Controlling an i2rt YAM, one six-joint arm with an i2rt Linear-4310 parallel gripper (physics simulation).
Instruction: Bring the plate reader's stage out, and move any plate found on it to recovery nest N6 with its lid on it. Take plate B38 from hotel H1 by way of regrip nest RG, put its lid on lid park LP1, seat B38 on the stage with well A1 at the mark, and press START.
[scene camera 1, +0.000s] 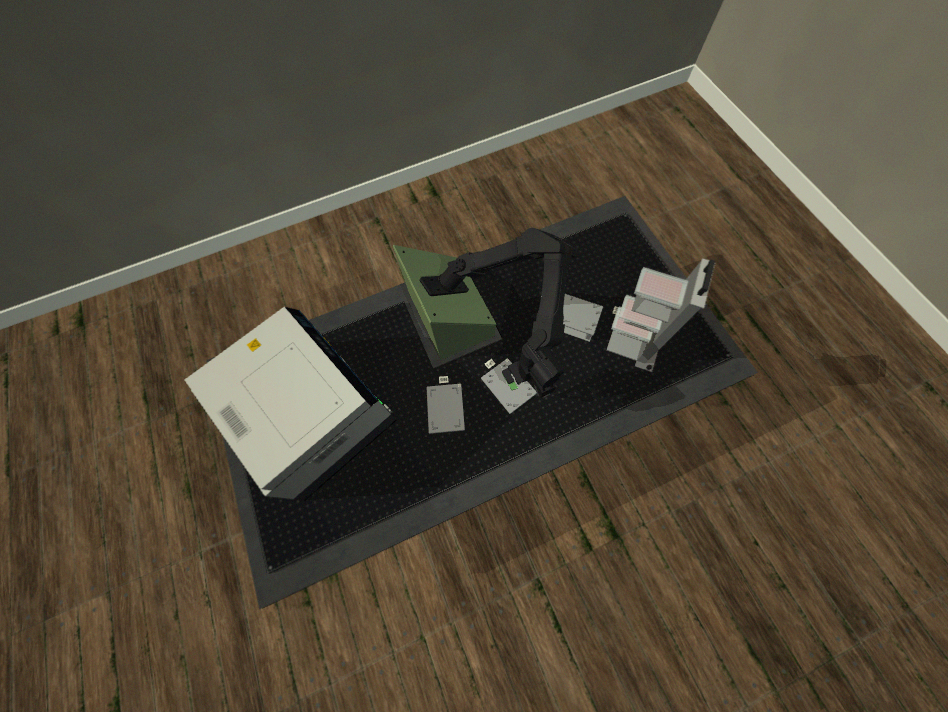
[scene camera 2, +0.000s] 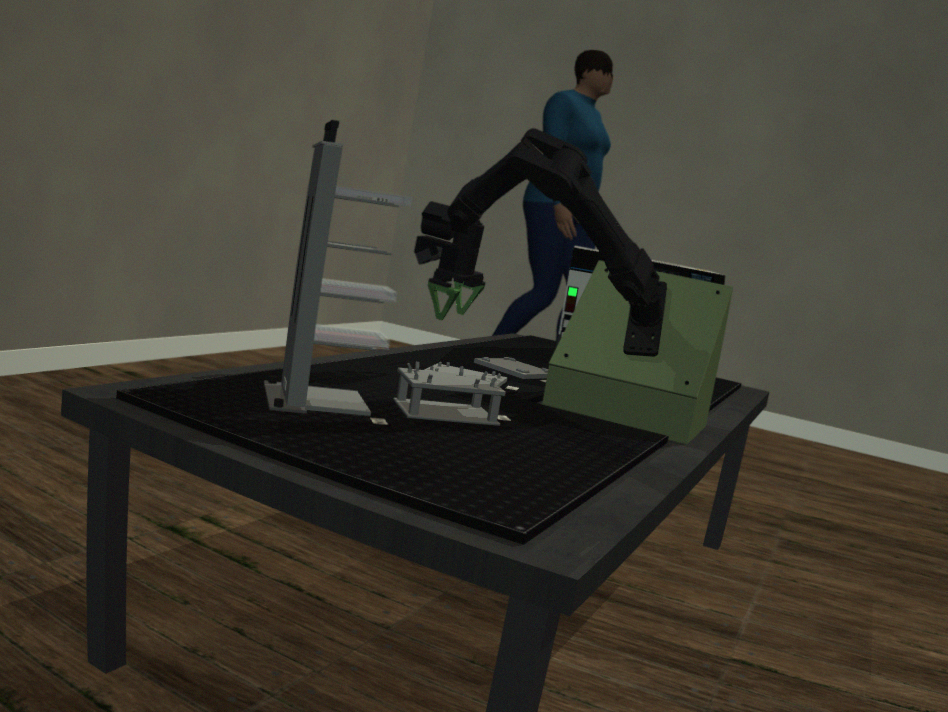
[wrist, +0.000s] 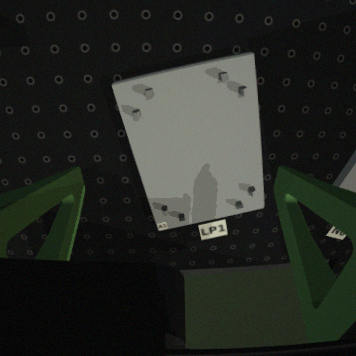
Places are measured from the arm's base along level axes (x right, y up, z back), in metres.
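Where they show: gripper, fingertip midpoint: (scene camera 1: 524, 382) (scene camera 2: 450, 316) (wrist: 178, 176); arm's base at its link origin: (scene camera 1: 444, 286) (scene camera 2: 646, 318).
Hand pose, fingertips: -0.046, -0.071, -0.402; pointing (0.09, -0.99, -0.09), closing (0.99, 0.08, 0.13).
Note:
Things, the pixels of their top centre, and the offset from my fingertips, as dx, dy, dz.
- lid park LP1 at its top centre: (wrist: 200, 158) (scene camera 2: 466, 369) (scene camera 1: 508, 384) +0.023, -0.107, +0.047
- Nest N6 at its top centre: (scene camera 2: 516, 363) (scene camera 1: 445, 407) +0.249, -0.109, +0.099
- raised nest with pegs, top centre: (scene camera 2: 452, 370) (scene camera 1: 577, 310) -0.318, -0.051, +0.124
- white plate reader at its top centre: (scene camera 2: 645, 259) (scene camera 1: 275, 388) +0.627, +0.184, +0.320
My gripper (scene camera 1: 512, 383) (scene camera 2: 451, 314) (wrist: 178, 176) is open and empty, high above lid park LP1 (scene camera 1: 498, 388) (wrist: 195, 135), a bare grey plate with small pegs. Nest N6 (scene camera 1: 445, 408), a flat grey plate with corner brackets, lies beside LP1 and holds nothing. The raised nest with pegs (scene camera 1: 581, 314) (scene camera 2: 452, 377), apparently RG, is empty. Hotel H1 (scene camera 1: 684, 312) (scene camera 2: 310, 283) holds several pinkish plates (scene camera 1: 662, 285) (scene camera 2: 358, 290); their labels are unreadable. The white plate reader (scene camera 1: 291, 390) is at the far left in scene view 1; its front is hidden and no stage shows.
The green arm base (scene camera 1: 463, 325) (scene camera 2: 628, 383) stands at one long edge of the dark table (scene camera 1: 490, 479) (scene camera 2: 321, 498). The hotel's tall column rises at the end opposite the reader. A person in blue (scene camera 2: 570, 130) is behind the table in scene view 2.

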